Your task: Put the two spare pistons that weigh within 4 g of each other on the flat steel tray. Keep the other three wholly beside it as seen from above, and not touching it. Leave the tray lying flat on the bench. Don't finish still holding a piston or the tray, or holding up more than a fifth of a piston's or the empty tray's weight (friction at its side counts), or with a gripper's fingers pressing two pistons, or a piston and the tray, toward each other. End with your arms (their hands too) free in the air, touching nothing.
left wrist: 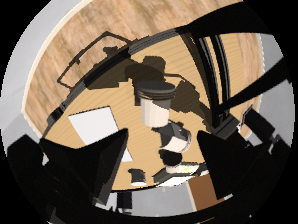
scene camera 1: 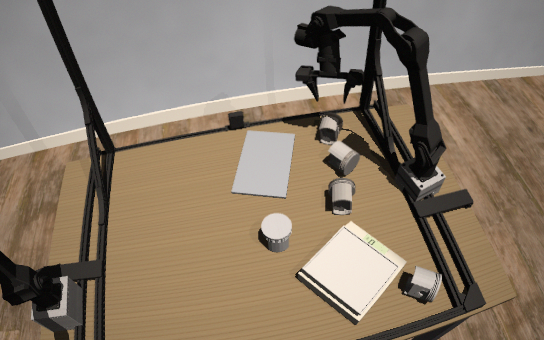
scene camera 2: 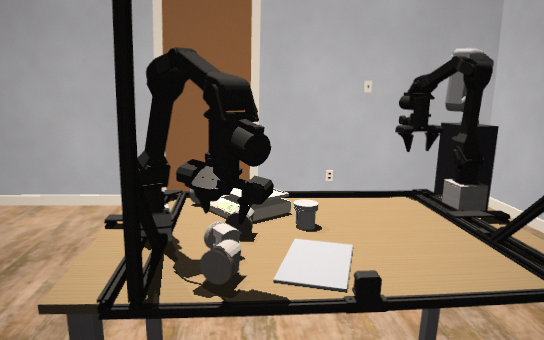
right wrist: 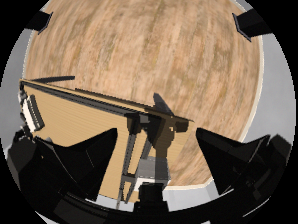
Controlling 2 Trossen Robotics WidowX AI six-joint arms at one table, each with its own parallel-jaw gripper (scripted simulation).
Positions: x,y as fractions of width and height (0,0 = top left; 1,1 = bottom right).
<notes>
In view: the left gripper (scene camera 2: 0.41,0.64), the right gripper (scene camera 2: 0.77,0.45), a piston (scene camera 1: 0.78,0.84), a piston (scene camera 1: 0.51,0.67), a flat steel tray (scene camera 1: 0.49,0.49) and a piston (scene camera 2: 0.40,0.78).
The flat steel tray also shows in the left wrist view (left wrist: 0.31,0.56) and in scene camera 2 (scene camera 2: 0.59,0.78). The left gripper also shows in the left wrist view (left wrist: 0.55,0.60) and in scene camera 1 (scene camera 1: 0.61,0.30). The right gripper shows as well in the right wrist view (right wrist: 0.53,0.59). The right wrist view misses the flat steel tray, which is hidden by the right gripper.
</notes>
